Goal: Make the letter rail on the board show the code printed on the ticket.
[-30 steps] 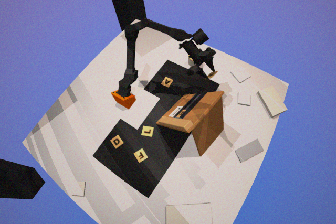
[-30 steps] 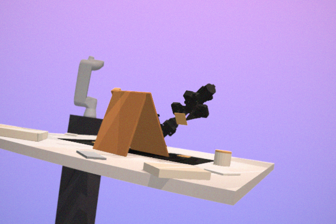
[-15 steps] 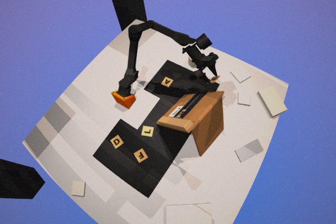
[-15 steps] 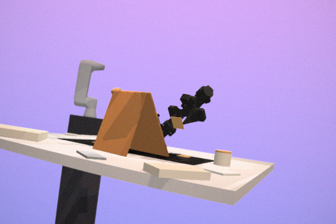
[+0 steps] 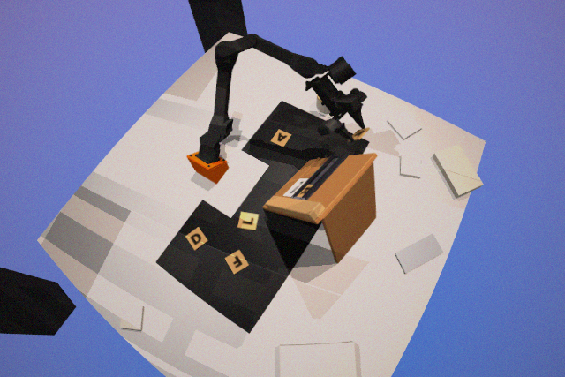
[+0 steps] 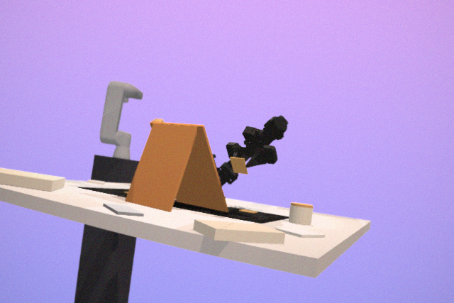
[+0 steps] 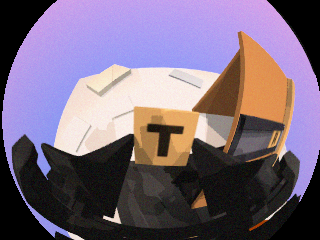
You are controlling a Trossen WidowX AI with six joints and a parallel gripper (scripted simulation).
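The white ticket lies 220 mm to the right of my gripper tip, 90 mm behind it and 80 mm below it. From my gripper tip the other things lie so: grey slab 350 mm ahead, 170 mm to the right, 170 mm below.
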